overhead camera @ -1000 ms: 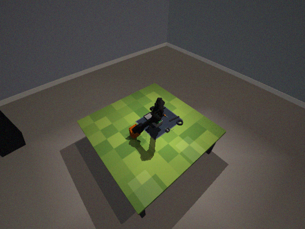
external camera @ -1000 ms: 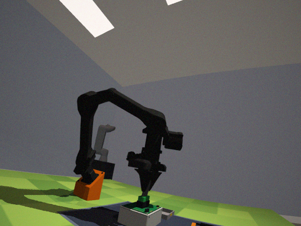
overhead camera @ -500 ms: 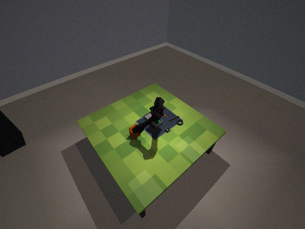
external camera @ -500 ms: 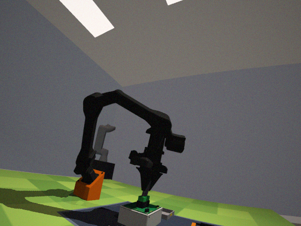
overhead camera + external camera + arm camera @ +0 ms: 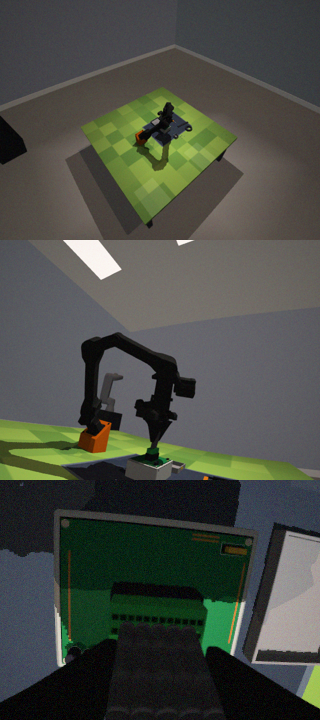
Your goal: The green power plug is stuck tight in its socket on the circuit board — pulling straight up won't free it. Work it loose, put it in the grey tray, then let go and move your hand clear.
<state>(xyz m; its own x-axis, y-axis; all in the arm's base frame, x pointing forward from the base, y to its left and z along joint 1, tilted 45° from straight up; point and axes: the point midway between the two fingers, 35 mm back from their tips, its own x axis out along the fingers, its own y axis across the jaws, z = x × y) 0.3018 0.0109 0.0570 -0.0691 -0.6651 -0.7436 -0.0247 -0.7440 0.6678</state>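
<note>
Now: gripper tip 2 cm above the green power plug. The rest, counted from my gripper tip: dark mat 11 cm below, 5 cm ahead; then dark bar 21 cm ahead, 11 cm to the right, 11 cm below.
</note>
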